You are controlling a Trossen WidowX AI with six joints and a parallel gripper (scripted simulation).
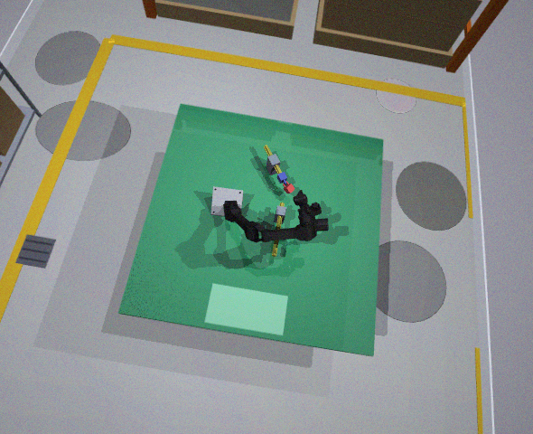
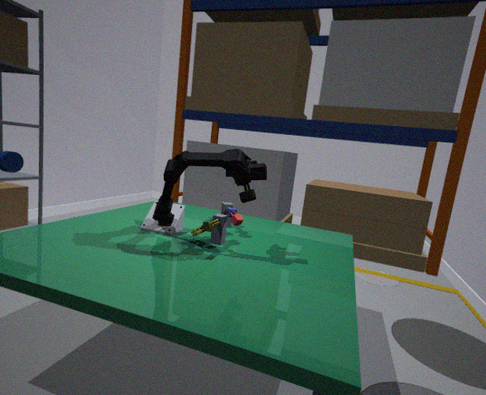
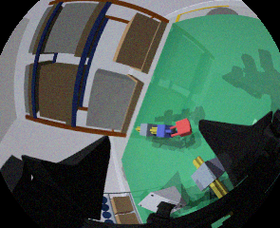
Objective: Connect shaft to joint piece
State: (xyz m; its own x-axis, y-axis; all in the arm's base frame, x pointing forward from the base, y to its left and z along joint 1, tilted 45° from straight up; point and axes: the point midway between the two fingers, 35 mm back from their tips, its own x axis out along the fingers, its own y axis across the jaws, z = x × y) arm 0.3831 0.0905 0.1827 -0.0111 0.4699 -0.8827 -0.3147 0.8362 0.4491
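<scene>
My gripper tip is now 190 mm above the red square joint piece, 140 mm to the right of it and 50 mm past it.
</scene>
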